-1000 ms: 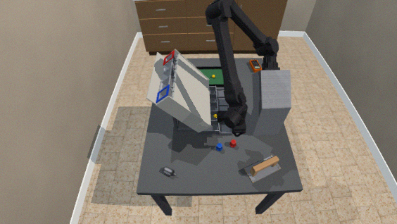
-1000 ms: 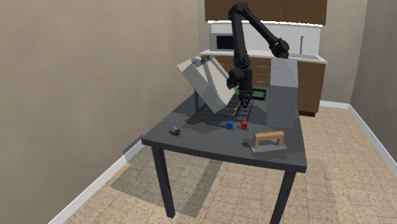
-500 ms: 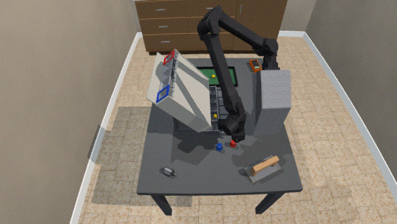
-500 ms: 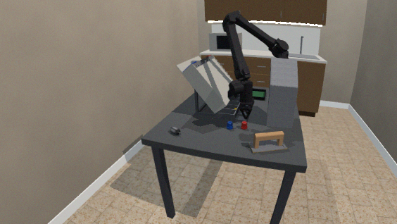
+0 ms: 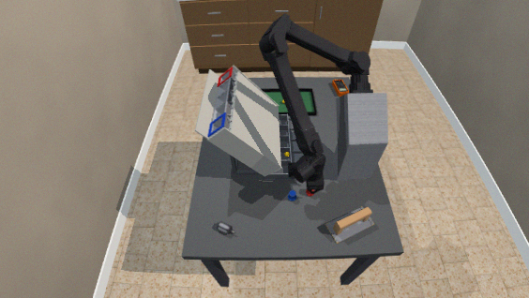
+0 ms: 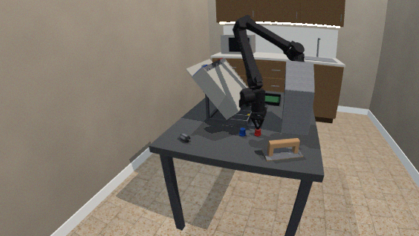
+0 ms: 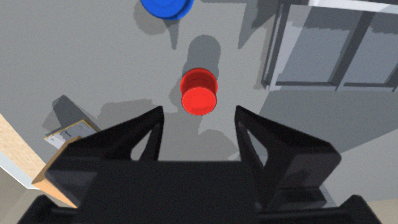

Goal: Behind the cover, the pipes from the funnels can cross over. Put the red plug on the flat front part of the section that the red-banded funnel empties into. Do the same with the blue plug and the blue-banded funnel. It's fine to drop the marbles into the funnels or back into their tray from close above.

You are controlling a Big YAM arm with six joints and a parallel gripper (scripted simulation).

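My hand is 4 cm above the red plug. The rest, counted from my hand: blue plug 8 cm ahead, 3 cm to the left, 4 cm below; then beige cover 25 cm ahead, 24 cm to the right, 15 cm above; then dark object 33 cm ahead, 20 cm to the left, 4 cm below.
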